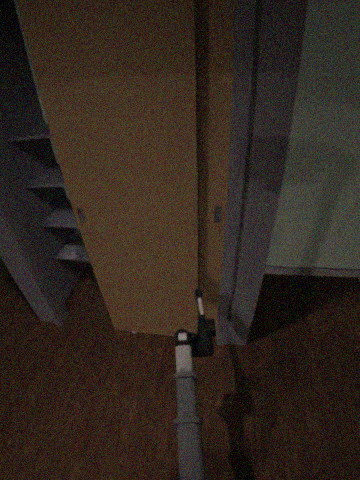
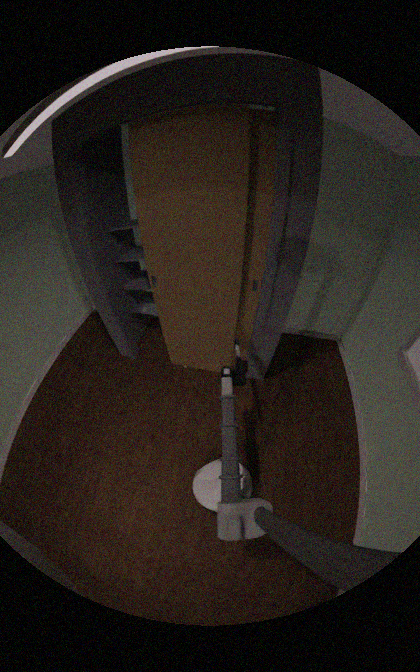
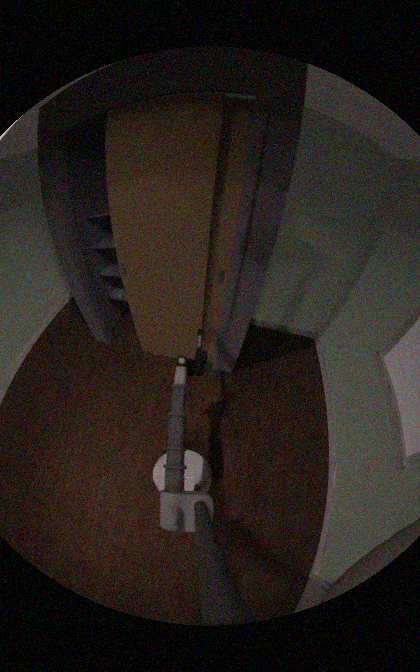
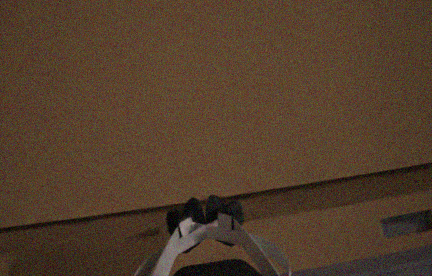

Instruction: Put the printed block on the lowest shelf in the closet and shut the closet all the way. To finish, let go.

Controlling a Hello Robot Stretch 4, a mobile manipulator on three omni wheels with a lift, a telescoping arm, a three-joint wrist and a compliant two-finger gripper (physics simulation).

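Frame: origin at the robot's base, x ahead, y left, z up, level; millimetres.
Seen in the pictures: gripper, between the fingertips: (image 1: 198, 291) (image 4: 204, 212).
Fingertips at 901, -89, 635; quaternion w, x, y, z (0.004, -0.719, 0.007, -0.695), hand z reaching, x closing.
Observation:
A point is followed by its place in that frame, as x, y, z.
The closet's front sliding door (image 1: 125, 175) {1100, 195, 1156} (image 2: 195, 225) (image 3: 160, 225) (image 4: 215, 100) {1070, 39, 668} is orange-brown and covers the middle of the closet. The closet is open at the left, where the lowest shelf (image 1: 75, 251) {1567, 779, 409} (image 2: 150, 310) (image 3: 118, 295) partly shows. The rear door (image 1: 220, 125) {1071, -198, 1344} (image 3: 232, 185) (image 4: 320, 215) {1077, -163, 807} shows as a strip at the right. My gripper (image 1: 198, 293) {901, -89, 635} (image 2: 237, 345) (image 3: 200, 332) (image 4: 204, 212) {901, -89, 635} is shut, with no object seen between its tips. It is low at the front door's right edge, before the rear door; contact is unclear. I cannot make out the printed block.
The grey right closet post (image 1: 245, 225) {985, -308, 937} stands close to the right of my gripper. The left closet post (image 1: 25, 280) {1244, 1037, 444} borders the shelves. My arm (image 1: 187, 415) {321, 1, 753} reaches forward over the wooden floor (image 1: 100, 400) {652, 522, -27}. A green wall (image 1: 320, 175) {1599, -1026, 907} stands at the right.

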